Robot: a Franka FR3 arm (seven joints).
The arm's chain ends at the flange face. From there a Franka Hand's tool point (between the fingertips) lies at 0.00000 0.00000 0.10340 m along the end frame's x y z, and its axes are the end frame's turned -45 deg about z.
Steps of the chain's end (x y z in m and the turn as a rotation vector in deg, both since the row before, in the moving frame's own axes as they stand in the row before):
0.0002 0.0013 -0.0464 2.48 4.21 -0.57
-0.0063 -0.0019 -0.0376 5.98 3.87 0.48
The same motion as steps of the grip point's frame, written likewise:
0.0078 0.0032 -0.0468 -1.22 4.73 -0.57
0.0094 -0.0084 -0.0384 1.49 6.97 0.48

